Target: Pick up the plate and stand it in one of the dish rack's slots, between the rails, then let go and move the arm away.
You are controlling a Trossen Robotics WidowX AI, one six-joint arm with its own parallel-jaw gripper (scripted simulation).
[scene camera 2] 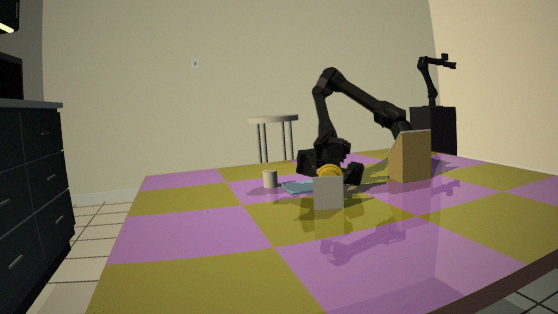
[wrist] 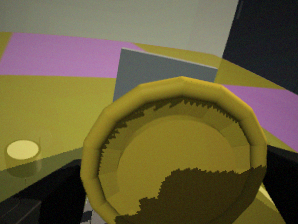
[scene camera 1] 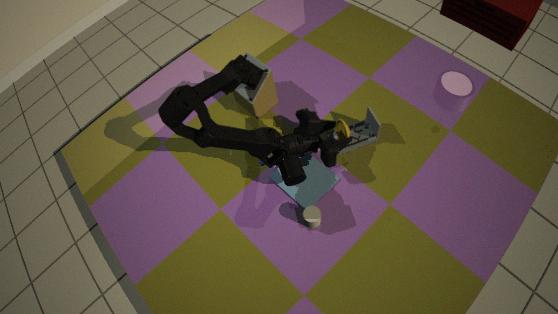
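Note:
My gripper: carrying a yellow plate. Gripper also visible in scene camera 2 and in the wrist view. Grey dish rack in view too.

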